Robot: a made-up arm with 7 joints. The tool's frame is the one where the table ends. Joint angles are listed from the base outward.
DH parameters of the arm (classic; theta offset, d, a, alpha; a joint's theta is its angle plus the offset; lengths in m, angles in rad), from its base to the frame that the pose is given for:
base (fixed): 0 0.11 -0.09 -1.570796
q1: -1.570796 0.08 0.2 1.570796
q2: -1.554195 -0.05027 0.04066 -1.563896
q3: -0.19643 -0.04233 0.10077 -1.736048
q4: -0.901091 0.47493 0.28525 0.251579
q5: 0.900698 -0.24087 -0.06 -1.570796
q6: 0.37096 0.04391 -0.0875 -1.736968
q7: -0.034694 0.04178 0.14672 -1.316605
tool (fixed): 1.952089 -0.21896 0 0
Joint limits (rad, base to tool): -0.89..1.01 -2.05..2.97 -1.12..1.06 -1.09..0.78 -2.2..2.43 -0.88..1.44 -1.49..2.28
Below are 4 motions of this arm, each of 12 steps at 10 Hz.
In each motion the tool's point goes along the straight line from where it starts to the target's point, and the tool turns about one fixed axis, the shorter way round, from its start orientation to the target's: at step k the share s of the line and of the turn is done. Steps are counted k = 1, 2, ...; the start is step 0. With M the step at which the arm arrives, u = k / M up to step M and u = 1 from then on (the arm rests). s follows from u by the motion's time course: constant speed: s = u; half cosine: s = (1 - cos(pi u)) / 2; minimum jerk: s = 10 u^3 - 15 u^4 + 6 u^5.
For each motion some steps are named. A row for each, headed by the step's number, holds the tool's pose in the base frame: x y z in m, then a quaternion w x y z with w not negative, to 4 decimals.
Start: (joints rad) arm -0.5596 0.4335 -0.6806 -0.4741 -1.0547 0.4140 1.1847
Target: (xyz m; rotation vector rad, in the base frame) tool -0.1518 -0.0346 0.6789 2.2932 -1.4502 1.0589
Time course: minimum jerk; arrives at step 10
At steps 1, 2, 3, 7, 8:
1: -0.4127 -0.1139 0.6013 0.1404 -0.7283 0.3551 -0.5690
2: -0.3997 -0.1100 0.6051 0.1279 -0.7333 0.3633 -0.5603
3: -0.3720 -0.1016 0.6134 0.1011 -0.7433 0.3804 -0.5409
7: -0.1947 -0.0476 0.6661 0.0725 0.7803 -0.4757 0.3994
8: -0.1670 -0.0392 0.6744 0.0995 0.7818 -0.4881 0.3749

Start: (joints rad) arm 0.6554 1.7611 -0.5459 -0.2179 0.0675 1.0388 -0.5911
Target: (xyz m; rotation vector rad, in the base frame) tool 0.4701 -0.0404 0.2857 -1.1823 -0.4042 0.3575
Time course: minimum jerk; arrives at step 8
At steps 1, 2, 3, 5, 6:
1: 0.4257 -0.0017 0.5139 0.6431 -0.5383 -0.5430 -0.0419
2: 0.4296 -0.0051 0.4936 0.6623 -0.5438 -0.5148 -0.0231
3: 0.4374 -0.0119 0.4538 0.6971 -0.5521 -0.4572 0.0138
5: 0.4577 -0.0296 0.3495 0.7681 -0.5580 -0.2943 0.1097
6: 0.4654 -0.0363 0.3097 0.7870 -0.5543 -0.2285 0.1454

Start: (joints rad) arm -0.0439 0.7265 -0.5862 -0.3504 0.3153 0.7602 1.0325
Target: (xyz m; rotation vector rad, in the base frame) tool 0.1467 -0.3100 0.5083 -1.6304 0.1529 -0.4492
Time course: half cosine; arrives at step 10
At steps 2, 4, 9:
2: -0.1511 -0.1096 0.6380 0.6168 -0.5422 0.2030 -0.5333
4: -0.0688 -0.1650 0.6021 0.6397 -0.6020 0.1681 -0.4474
9: 0.1386 -0.3046 0.5118 0.6610 -0.7174 0.0715 -0.2083

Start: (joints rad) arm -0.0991 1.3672 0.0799 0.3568 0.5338 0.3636 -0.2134
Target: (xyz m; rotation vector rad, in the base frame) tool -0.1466 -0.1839 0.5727 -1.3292 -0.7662 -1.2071
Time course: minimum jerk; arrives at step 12
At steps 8, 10, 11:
8: -0.0918 -0.1568 0.5540 0.6755 -0.4933 -0.3103 -0.4518
10: -0.1373 -0.1793 0.5695 0.5807 -0.5529 -0.3231 -0.5027
11: -0.1453 -0.1832 0.5722 0.5632 -0.5624 -0.3248 -0.5108

